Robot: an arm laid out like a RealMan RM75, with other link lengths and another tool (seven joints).
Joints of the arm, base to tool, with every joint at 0 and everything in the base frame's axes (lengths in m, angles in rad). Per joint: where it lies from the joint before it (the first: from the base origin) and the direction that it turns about. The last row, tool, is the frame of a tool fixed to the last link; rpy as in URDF.
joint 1: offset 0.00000 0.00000 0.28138 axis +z
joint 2: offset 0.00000 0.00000 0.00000 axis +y
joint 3: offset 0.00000 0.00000 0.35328 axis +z
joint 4: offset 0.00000 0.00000 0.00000 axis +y
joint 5: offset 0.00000 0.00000 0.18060 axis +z
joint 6: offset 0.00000 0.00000 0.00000 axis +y
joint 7: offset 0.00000 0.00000 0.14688 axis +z
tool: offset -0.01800 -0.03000 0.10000 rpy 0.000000 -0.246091 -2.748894
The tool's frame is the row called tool.
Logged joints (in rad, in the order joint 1, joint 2, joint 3, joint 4, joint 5, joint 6, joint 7), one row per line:
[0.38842 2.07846 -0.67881 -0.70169 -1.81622 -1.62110 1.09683]
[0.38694 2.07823 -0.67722 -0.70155 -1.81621 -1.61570 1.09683]
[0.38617 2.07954 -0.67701 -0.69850 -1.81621 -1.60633 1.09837]
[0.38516 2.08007 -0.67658 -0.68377 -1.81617 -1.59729 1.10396]
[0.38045 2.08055 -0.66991 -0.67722 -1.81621 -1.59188 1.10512]
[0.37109 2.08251 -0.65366 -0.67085 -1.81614 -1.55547 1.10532]
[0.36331 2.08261 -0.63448 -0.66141 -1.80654 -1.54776 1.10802]
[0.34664 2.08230 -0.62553 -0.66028 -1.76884 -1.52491 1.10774]
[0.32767 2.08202 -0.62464 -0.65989 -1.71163 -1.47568 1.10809]
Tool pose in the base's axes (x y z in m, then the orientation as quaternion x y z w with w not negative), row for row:
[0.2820 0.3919 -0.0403 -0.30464 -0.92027 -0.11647 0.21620]
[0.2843 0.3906 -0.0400 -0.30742 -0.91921 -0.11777 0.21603]
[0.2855 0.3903 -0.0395 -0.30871 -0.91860 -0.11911 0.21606]
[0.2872 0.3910 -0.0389 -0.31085 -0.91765 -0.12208 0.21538]
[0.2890 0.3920 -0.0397 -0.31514 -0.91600 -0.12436 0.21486]
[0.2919 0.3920 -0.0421 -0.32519 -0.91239 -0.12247 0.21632]
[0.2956 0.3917 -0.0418 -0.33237 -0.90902 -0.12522 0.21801]
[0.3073 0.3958 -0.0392 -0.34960 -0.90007 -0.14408 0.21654]
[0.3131 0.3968 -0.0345 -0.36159 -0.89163 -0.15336 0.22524]
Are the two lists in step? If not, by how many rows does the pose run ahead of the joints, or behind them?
The pose runs 2 rows behind the joints: the pose in row i belongs to the joints in row i - 2.
